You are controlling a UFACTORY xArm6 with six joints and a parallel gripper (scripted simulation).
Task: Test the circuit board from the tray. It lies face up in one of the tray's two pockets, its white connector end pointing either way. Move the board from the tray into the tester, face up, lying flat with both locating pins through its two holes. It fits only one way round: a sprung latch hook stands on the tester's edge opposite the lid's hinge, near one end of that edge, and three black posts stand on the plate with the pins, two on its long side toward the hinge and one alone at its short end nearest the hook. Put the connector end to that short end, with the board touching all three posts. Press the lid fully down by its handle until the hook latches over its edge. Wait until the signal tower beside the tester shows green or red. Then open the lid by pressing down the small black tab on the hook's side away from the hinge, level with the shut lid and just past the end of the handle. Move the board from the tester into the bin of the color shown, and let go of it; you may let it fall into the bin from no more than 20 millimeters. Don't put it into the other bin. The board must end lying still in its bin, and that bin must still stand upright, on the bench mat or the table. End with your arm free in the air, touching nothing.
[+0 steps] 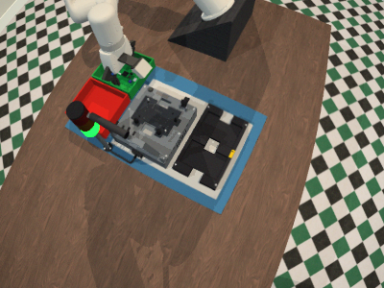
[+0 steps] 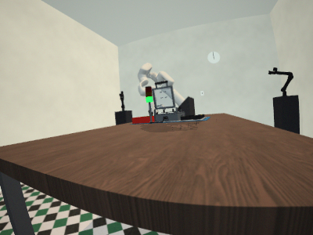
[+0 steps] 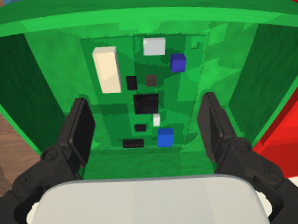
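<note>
My hand is right at the green bin. Also, from my hand: black nest (19 cm to the left, 14 cm ahead, 5 cm above); red bin (15 cm ahead, 2 cm to the right); green circuit board (1 cm below).
</note>
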